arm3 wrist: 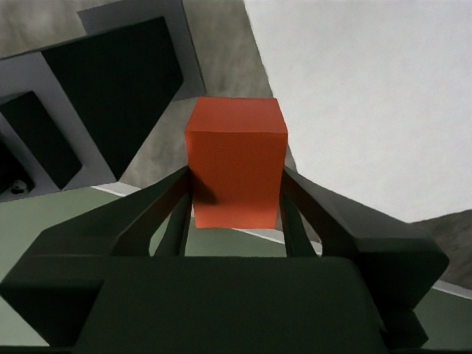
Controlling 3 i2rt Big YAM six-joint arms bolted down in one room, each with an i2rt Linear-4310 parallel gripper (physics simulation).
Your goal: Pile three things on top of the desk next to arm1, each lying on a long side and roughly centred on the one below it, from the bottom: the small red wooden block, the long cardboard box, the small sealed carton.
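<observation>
The small red wooden block point(237, 170) is in the middle of the arm3 wrist view, between the fingertips of arm3's gripper point(236, 182). That gripper is shut on the block, with one finger against each side, and holds it up above the floor. The lower part of the block reaches back between the fingers. The long cardboard box and the small sealed carton do not show in this view. The grippers of arm1 and arm2 do not show either.
A large white surface point(370, 100) fills the upper right. A dark, blocky structure with grey edges point(115, 90) stands at the upper left. Brownish-grey floor point(220, 45) lies between them. A green surface point(45, 220) with a pale edge strip runs along the lower part.
</observation>
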